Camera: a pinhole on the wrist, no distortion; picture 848 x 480 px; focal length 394.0 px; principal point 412.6 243.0 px. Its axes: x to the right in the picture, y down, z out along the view. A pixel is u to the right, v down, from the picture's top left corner.
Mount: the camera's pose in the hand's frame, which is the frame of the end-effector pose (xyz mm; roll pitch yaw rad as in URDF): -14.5 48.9 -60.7 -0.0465 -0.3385 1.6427
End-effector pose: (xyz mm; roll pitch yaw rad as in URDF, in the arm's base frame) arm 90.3 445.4 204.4 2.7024 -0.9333 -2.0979
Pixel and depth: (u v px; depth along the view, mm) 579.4 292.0 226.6
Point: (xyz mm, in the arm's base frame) -65.7 443.6 77.7
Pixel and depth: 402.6 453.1 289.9
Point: 32.4 403.2 -61.6
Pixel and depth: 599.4 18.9 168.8
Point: -70.6 409.7 211.2
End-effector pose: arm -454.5 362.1 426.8 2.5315 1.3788 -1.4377
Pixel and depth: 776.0 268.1 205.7
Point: -704.1 406.5 457.7
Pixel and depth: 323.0 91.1 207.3
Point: -491.1 478.5 338.5
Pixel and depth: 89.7 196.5 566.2
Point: -246.9 962.5 244.3
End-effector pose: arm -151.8 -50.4 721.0 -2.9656 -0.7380 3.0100
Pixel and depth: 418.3 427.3 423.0
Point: -215.5 -197.7 343.2
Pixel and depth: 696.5 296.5 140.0
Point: -189.3 31.5 603.7
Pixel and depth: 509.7 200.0 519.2
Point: -489.5 -90.4 390.8
